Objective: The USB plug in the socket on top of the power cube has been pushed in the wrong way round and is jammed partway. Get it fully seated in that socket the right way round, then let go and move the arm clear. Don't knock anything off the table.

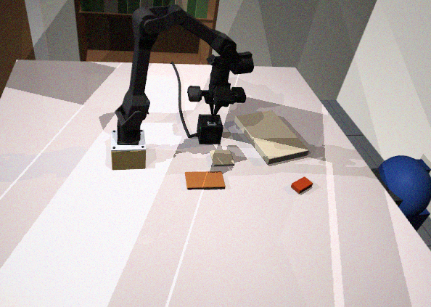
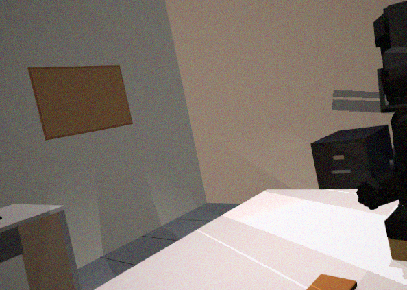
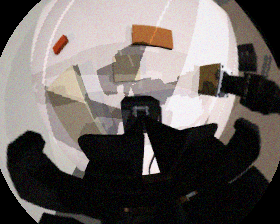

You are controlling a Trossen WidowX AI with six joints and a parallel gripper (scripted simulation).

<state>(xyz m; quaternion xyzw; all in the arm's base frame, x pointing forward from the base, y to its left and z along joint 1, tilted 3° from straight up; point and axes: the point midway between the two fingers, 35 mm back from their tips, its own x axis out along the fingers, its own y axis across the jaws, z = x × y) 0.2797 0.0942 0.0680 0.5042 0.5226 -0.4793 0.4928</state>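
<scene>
The USB plug lies 2 cm below my gripper tip. Also, from my gripper tip: cream pad 11 cm below, 10 cm to the right, 3 cm ahead; then orange pad 20 cm to the right, 11 cm below, 4 cm behind; then pale-rimmed socket 4 cm below.
</scene>
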